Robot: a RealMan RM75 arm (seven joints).
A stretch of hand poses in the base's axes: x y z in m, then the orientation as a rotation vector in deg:
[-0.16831, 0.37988, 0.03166, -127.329, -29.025, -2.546]
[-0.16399, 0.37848, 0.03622, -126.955, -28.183, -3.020]
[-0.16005, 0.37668, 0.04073, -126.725, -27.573, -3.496]
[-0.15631, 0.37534, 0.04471, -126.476, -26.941, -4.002]
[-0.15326, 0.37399, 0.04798, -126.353, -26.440, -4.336]
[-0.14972, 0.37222, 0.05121, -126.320, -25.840, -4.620]
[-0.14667, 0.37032, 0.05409, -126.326, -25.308, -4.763]
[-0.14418, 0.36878, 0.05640, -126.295, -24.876, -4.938]
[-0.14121, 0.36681, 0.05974, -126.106, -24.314, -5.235]
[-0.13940, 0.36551, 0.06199, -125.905, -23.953, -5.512]
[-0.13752, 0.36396, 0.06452, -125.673, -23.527, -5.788]
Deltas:
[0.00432, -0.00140, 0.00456, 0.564, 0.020, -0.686]
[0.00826, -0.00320, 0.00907, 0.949, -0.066, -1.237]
[0.01200, -0.00454, 0.01305, 1.358, -0.164, -1.811]
[0.01505, -0.00589, 0.01632, 1.598, -0.204, -2.257]
[0.01859, -0.00766, 0.01955, 1.757, -0.184, -2.772]
[0.02164, -0.00956, 0.02243, 1.847, -0.093, -3.199]
[0.02413, -0.01110, 0.02474, 1.962, -0.058, -3.560]
[0.02710, -0.01307, 0.02808, 2.264, -0.042, -4.029]
[0.02891, -0.01437, 0.03033, 2.546, -0.084, -4.347]
[0.03079, -0.01592, 0.03286, 2.866, -0.098, -4.707]

